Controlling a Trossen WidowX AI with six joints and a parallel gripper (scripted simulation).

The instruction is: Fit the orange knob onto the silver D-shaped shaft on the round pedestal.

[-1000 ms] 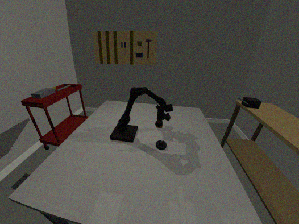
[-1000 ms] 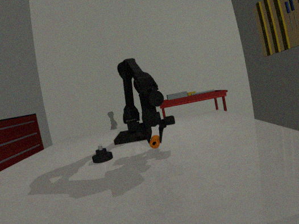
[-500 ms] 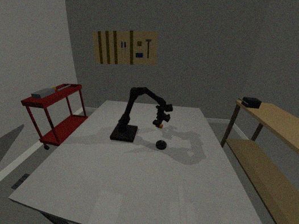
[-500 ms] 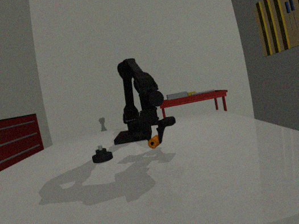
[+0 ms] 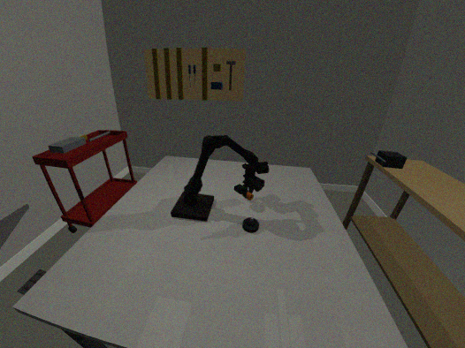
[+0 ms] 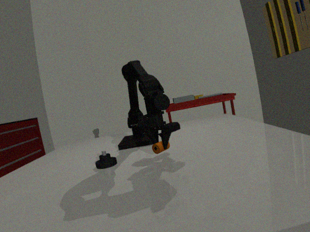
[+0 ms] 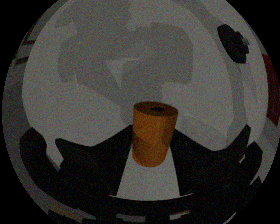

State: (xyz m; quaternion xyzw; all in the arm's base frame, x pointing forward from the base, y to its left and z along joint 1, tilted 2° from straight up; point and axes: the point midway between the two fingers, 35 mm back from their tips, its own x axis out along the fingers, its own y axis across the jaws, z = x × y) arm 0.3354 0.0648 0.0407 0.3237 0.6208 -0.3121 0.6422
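The orange knob is 10 mm to the left of my gripper tip, 10 mm behind it and 10 mm above it. The rest, counted from my gripper tip: black round pedestal 230 mm to the right, 20 mm behind, 10 mm above.
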